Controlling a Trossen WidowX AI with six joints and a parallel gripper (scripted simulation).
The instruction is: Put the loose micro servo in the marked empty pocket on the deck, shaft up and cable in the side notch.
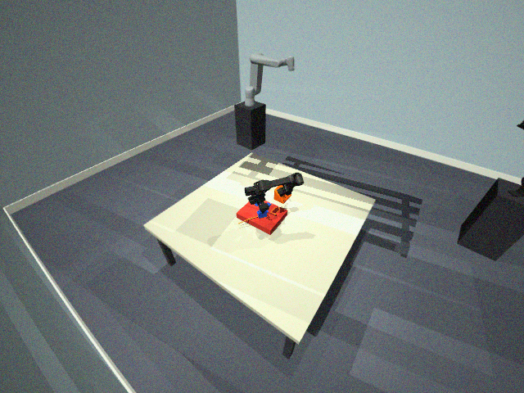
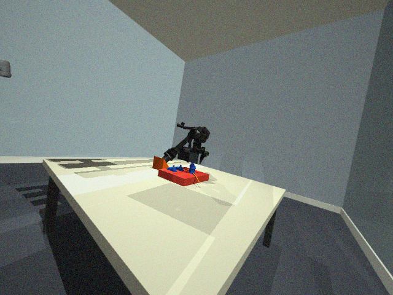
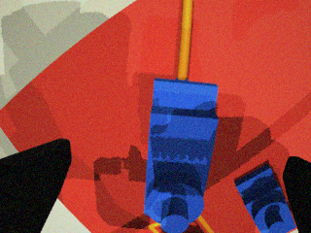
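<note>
The red robot deck lies 1 cm behind my gripper tip, 2 cm to the right of it and 10 cm below it.
</note>
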